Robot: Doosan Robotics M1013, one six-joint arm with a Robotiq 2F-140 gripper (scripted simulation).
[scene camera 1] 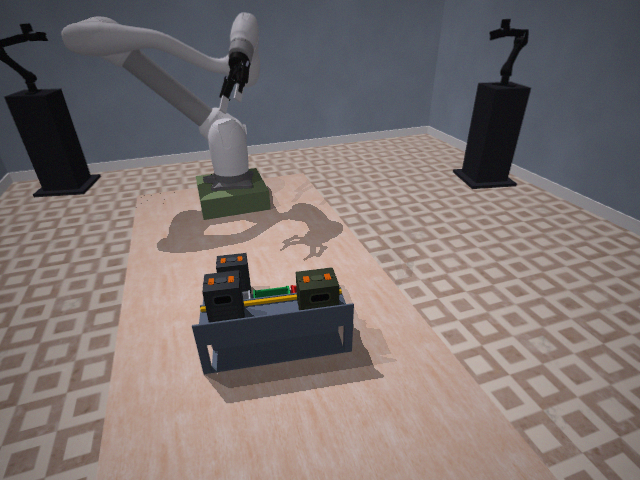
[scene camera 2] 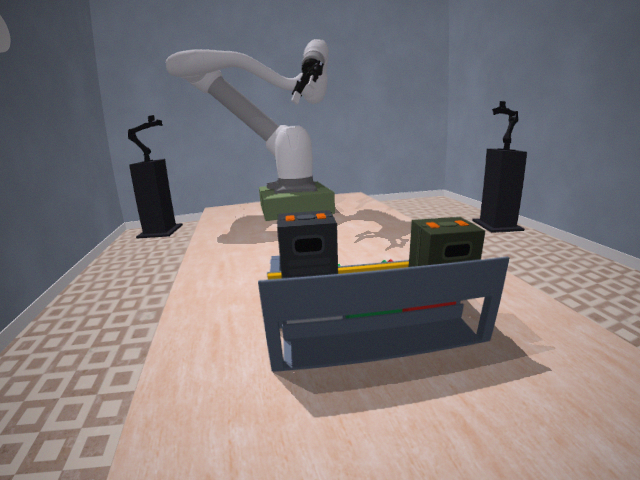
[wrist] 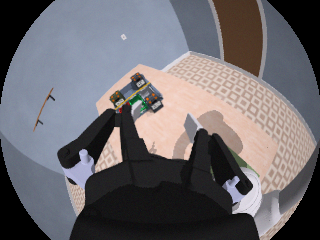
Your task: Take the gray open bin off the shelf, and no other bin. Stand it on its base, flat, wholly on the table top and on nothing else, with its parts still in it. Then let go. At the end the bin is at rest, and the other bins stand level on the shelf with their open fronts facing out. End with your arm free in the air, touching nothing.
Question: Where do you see a black bin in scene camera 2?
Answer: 308,244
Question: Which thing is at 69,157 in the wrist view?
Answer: My gripper.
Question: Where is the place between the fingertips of my gripper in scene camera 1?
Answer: At 229,106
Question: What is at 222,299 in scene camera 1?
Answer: A black bin.
